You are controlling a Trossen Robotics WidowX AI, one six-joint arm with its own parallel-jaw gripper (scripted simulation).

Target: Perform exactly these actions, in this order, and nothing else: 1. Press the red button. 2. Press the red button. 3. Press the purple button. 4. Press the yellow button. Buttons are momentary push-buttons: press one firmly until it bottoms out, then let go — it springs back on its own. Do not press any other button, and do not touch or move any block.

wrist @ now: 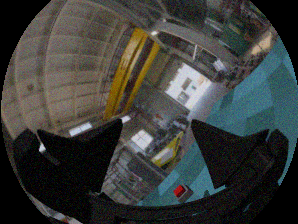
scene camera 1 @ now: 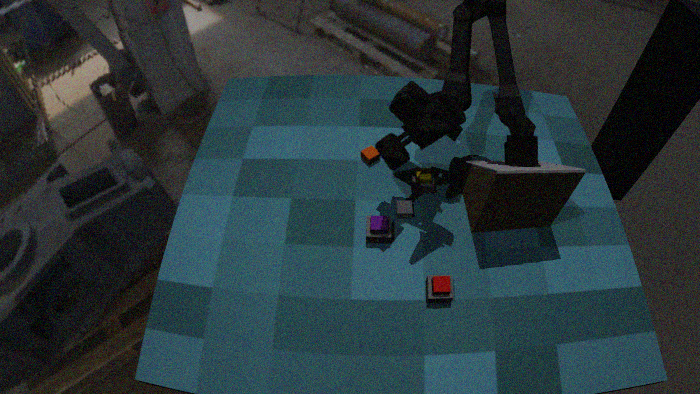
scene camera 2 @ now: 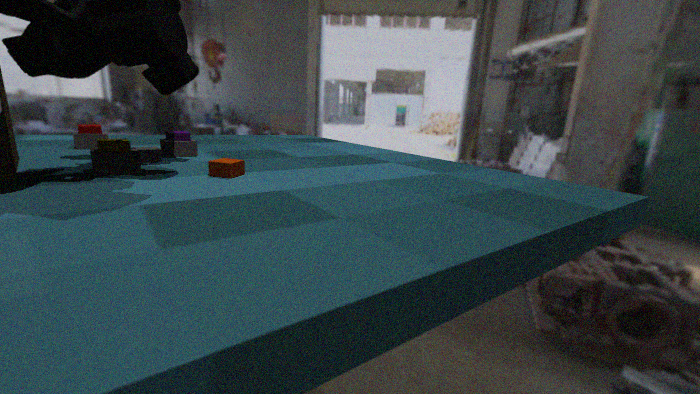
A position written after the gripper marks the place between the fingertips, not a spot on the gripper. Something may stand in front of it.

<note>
The gripper (scene camera 1: 399, 142) is open and holds nothing.
The gripper is seen too in the wrist view (wrist: 157, 122).
</note>
